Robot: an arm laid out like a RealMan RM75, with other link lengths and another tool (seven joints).
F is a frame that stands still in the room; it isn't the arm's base.
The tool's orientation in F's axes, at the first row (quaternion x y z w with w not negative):
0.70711 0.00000 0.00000 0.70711
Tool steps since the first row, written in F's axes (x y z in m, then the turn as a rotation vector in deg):
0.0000 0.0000 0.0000 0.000 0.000 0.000
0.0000 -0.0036 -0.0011 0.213 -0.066 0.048
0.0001 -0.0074 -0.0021 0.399 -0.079 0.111
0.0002 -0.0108 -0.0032 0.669 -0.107 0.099
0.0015 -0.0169 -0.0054 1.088 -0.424 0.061
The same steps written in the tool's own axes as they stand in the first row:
0.0000 0.0000 0.0000 0.000 0.000 0.000
0.0000 -0.0011 0.0036 0.213 0.048 0.066
0.0001 -0.0021 0.0074 0.399 0.111 0.079
0.0002 -0.0032 0.0108 0.669 0.099 0.107
0.0015 -0.0054 0.0169 1.088 0.061 0.424

